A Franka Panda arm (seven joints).
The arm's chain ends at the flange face. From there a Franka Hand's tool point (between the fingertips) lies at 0.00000 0.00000 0.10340 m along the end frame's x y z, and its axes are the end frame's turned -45 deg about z.
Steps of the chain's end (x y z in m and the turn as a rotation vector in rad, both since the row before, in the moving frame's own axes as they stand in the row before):
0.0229 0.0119 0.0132 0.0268 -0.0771 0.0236
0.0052 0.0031 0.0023 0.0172 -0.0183 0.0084
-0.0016 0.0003 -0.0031 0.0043 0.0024 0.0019
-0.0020 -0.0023 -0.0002 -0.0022 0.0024 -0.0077
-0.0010 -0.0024 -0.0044 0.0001 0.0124 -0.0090
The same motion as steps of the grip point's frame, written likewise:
0.0042 0.0170 0.0129 0.0735 -0.0356 0.0236
0.0014 0.0033 0.0023 0.0251 -0.0008 0.0084
-0.0009 -0.0011 -0.0031 0.0013 0.0047 0.0019
0.0002 -0.0027 -0.0002 -0.0033 0.0001 -0.0077
0.0019 -0.0015 -0.0044 -0.0087 0.0088 -0.0090

